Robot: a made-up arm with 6 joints.
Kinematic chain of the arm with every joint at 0, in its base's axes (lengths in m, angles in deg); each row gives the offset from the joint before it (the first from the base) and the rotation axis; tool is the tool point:
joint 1: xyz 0 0 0.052 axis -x
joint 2: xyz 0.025 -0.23 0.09 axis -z
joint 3: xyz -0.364 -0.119 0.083 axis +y
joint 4: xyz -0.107 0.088 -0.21 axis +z
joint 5: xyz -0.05 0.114 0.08 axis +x
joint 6: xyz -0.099 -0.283 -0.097 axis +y
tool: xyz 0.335 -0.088 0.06
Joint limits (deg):
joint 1: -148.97..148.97
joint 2: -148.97..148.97
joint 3: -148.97..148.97
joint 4: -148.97..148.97
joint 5: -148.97..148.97
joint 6: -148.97..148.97
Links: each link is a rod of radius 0.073 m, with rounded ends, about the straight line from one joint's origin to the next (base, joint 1, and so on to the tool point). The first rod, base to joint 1, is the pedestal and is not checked.
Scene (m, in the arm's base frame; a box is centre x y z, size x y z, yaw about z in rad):
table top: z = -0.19
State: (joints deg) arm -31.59 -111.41 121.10 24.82 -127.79 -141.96
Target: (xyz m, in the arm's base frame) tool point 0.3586 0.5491 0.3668
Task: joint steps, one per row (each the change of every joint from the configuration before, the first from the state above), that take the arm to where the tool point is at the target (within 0.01 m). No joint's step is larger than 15 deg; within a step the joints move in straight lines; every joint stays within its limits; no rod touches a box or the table.
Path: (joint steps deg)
1: 14.76 -2.85 -0.61 9.28 -1.32 -1.17
2: 14.76 -2.85 -0.62 9.29 -1.32 -1.17
3: 14.76 -2.85 -0.61 9.28 -1.32 -1.16
4: 14.76 -2.85 -0.61 9.28 -1.31 -1.17
5: 14.76 -2.85 -0.62 9.29 -1.32 -1.17
6: 14.76 -2.85 -0.61 9.28 -1.32 -1.17

